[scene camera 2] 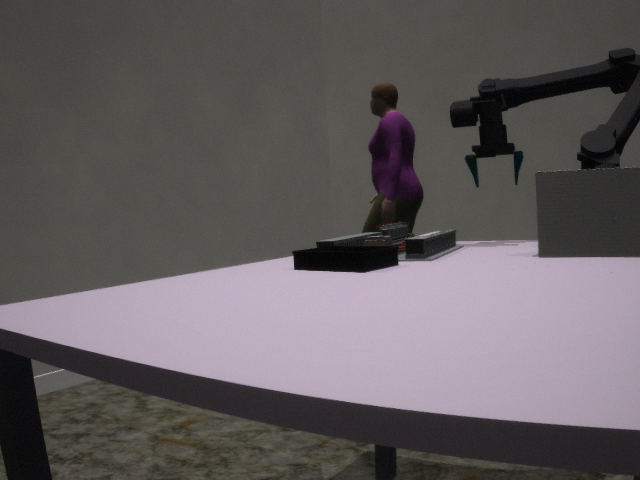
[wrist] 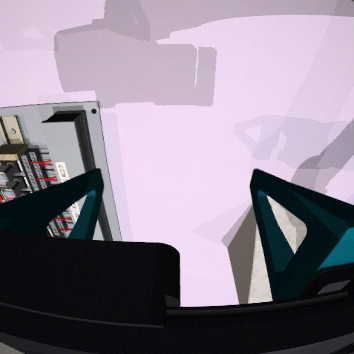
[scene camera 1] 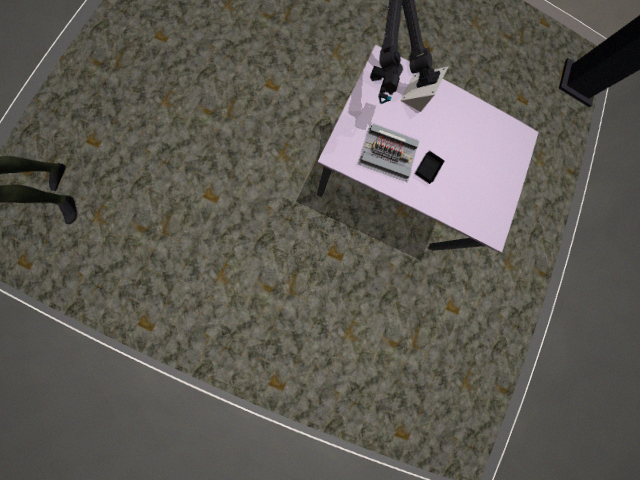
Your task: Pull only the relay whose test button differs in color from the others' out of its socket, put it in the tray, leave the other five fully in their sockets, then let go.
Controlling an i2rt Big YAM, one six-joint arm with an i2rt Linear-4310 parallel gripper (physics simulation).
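Pixels of known places: gripper, fingertip midpoint: (scene camera 2: 496,186) (wrist: 176,176) (scene camera 1: 382,96); arm's base, link origin: (scene camera 2: 605,202) (scene camera 1: 428,80).
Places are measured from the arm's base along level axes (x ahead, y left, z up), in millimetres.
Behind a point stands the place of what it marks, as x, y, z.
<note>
The relays (scene camera 1: 388,146) (scene camera 2: 393,228) stand in a row on the grey panel (wrist: 70,137) {394, -178, -57} on the table. In the wrist view part of the row shows at the left edge, partly behind a finger; a red spot shows there, but I cannot tell each relay's button color. The black tray (scene camera 1: 437,169) {454, 276, -82} (scene camera 2: 330,260) {463, 281, -80} sits on the table beside the panel, apart from it. My gripper (scene camera 1: 384,98) {281, -213, 46} (scene camera 2: 496,184) {281, -213, 46} (wrist: 176,176) {281, -213, 46} is open and empty, pointing down, high above the table between the arm's base and the panel, off to the side of the relays.
Long slotted ducts (scene camera 2: 431,243) {362, 44, -71} (wrist: 89,145) {384, -151, -90} flank the relay row. The arm's box-shaped base (scene camera 1: 418,102) {132, 3, -42} (scene camera 2: 584,211) {39, 58, -14} (wrist: 242,260) {132, 5, -39} stands close to the gripper. A person (scene camera 2: 395,149) stands beyond the table. A dark column (scene camera 1: 604,62) stands off the table's far side.
</note>
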